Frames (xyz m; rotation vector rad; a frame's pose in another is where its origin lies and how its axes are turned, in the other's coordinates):
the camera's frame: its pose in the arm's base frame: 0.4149 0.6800 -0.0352 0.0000 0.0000 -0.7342
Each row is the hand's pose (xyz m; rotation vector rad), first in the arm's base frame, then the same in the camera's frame.
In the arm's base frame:
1: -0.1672 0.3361 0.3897 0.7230 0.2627 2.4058
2: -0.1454 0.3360 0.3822 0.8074 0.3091 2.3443
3: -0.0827 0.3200 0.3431 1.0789 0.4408 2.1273
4: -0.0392 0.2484 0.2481 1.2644 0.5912 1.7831
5: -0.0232 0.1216 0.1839 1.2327 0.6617 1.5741
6: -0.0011 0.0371 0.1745 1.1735 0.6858 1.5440
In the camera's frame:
1: -0.2017 -0.6453 0.4249 -0.6699 -0.5824 -2.9240
2: -0.1855 -0.6308 0.4174 -0.7549 -0.6793 -2.9210
3: -0.1282 -0.6006 0.3783 1.0091 0.9494 2.7476
4: -0.0479 -0.6246 0.2833 1.1178 1.1613 2.3621
5: 0.0489 -0.7081 0.2191 1.0370 1.2040 2.1577
6: 0.1219 -0.7560 0.2097 0.9622 1.2026 2.1371

